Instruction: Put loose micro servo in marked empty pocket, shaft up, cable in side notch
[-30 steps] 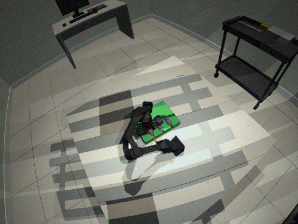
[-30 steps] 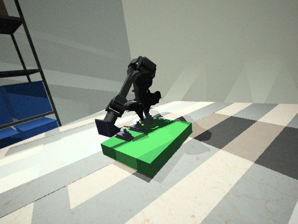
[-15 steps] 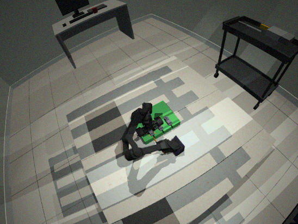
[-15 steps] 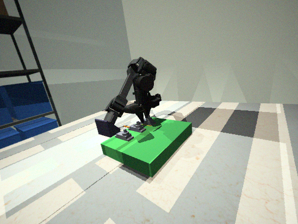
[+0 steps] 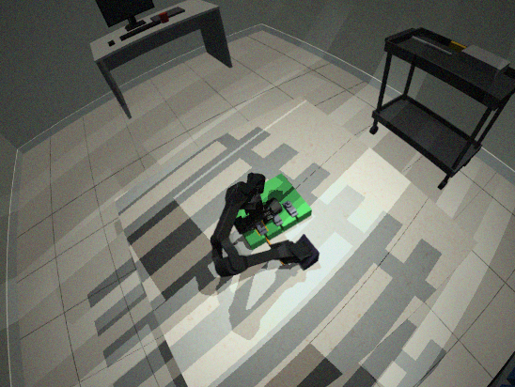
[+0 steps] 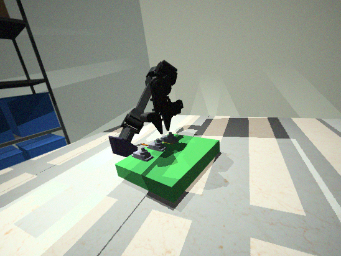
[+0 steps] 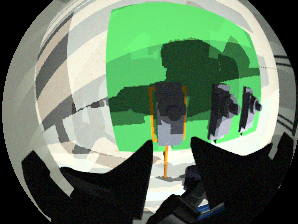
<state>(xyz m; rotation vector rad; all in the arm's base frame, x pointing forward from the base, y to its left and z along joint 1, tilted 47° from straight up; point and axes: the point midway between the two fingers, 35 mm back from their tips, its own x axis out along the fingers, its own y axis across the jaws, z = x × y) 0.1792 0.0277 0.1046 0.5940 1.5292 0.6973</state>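
Now: gripper tip 130 mm short of the green deck, 70 mm to the left of it and 60 mm above it.
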